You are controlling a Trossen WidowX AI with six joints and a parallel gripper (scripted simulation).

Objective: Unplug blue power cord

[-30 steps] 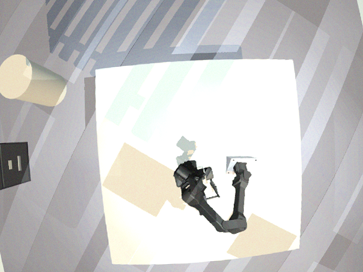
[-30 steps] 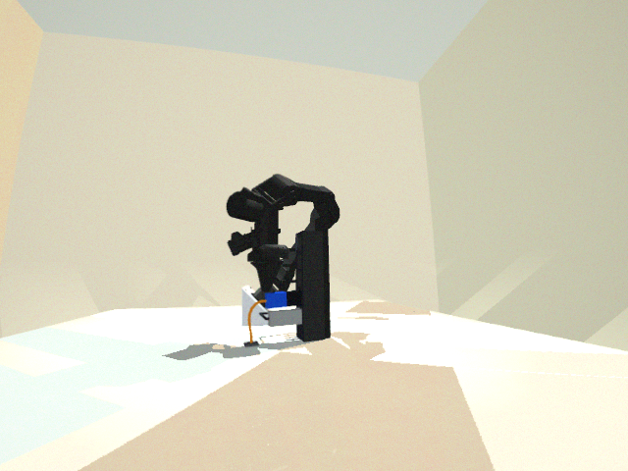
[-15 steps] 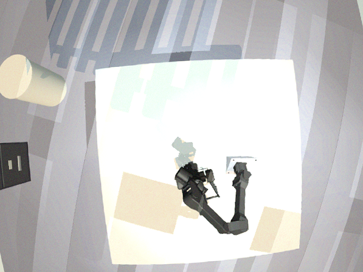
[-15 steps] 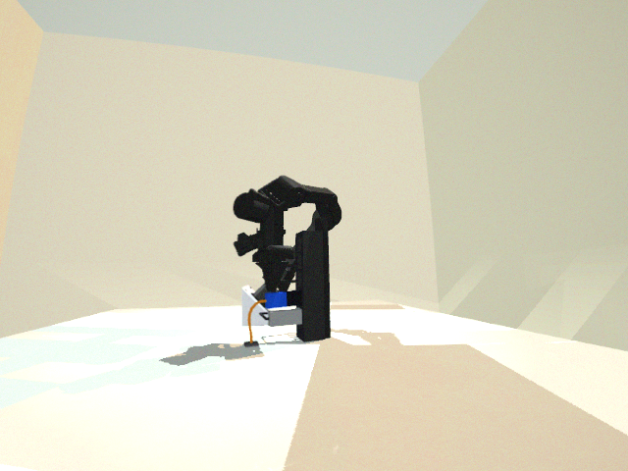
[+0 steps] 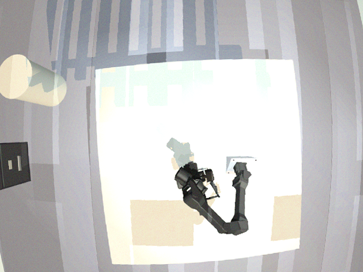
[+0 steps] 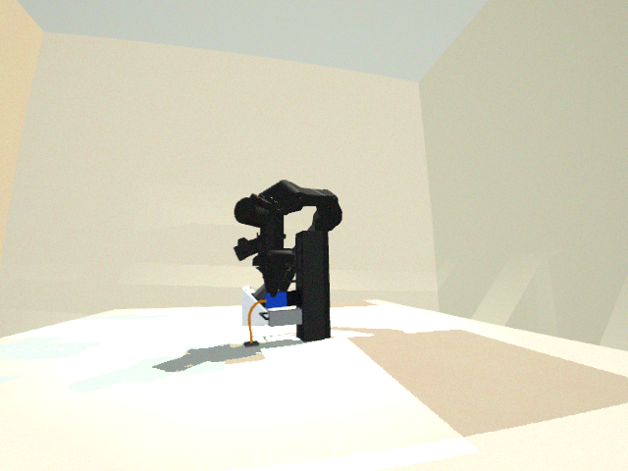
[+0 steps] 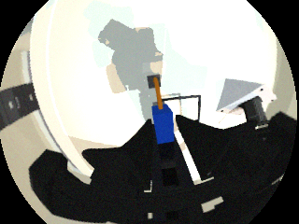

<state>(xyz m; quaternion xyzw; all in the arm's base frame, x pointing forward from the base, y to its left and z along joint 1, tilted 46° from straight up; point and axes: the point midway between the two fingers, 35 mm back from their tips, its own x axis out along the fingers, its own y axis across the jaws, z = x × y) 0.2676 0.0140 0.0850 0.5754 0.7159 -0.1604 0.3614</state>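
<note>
The blue plug is 30 mm to the left of my gripper tip and 10 mm behind it.
</note>
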